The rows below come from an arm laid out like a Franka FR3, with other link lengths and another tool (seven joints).
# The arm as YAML. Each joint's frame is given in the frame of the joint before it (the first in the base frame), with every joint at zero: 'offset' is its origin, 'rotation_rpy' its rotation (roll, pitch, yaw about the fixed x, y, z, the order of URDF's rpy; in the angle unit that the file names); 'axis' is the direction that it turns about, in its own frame. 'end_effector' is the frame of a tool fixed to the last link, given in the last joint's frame.
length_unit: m
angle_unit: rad
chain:
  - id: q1
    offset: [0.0, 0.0, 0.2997]
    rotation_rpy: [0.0, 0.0, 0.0]
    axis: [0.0, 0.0, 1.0]
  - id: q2
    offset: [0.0, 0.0, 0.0]
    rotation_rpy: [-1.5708, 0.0, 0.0]
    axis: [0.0, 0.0, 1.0]
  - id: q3
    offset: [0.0, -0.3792, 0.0]
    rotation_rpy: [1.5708, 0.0, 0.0]
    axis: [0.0, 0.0, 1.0]
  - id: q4
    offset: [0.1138, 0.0, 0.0]
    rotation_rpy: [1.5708, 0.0, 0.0]
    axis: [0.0, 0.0, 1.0]
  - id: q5
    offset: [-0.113, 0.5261, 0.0]
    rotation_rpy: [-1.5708, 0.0, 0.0]
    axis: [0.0, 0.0, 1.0]
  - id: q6
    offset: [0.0, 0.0, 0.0]
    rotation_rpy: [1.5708, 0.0, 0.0]
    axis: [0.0, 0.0, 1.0]
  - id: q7
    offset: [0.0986, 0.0, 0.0]
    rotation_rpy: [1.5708, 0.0, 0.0]
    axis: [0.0, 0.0, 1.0]
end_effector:
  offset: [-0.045, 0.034, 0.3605]
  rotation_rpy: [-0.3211, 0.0, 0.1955]
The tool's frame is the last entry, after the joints.
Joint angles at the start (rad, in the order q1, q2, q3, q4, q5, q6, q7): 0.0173, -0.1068, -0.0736, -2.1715, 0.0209, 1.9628, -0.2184
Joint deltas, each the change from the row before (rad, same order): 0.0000, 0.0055, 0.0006, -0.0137, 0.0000, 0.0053, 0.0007; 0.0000, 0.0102, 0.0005, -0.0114, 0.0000, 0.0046, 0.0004; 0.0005, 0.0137, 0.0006, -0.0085, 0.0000, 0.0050, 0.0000; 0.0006, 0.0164, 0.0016, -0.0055, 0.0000, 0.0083, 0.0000; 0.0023, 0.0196, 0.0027, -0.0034, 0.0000, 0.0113, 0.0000; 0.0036, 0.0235, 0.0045, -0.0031, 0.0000, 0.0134, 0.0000; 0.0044, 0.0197, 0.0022, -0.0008, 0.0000, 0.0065, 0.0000; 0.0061, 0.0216, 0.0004, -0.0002, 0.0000, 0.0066, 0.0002; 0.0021, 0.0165, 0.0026, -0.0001, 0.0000, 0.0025, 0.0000
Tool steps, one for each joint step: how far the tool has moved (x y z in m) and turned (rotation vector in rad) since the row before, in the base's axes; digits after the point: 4 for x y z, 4 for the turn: -0.0059, 0.0007, -0.0106, 0.0002, 0.0139, -0.0001; -0.0058, 0.0005, -0.0121, 0.0001, 0.0170, 0.0001; -0.0048, 0.0008, -0.0125, -0.0002, 0.0172, 0.0010; -0.0026, 0.0012, -0.0125, -0.0006, 0.0136, 0.0020; -0.0010, 0.0027, -0.0133, -0.0010, 0.0117, 0.0048; -0.0010, 0.0045, -0.0154, -0.0013, 0.0132, 0.0078; -0.0018, 0.0037, -0.0120, -0.0008, 0.0140, 0.0065; -0.0022, 0.0036, -0.0128, -0.0010, 0.0152, 0.0062; -0.0027, 0.0026, -0.0097, -0.0006, 0.0141, 0.0047
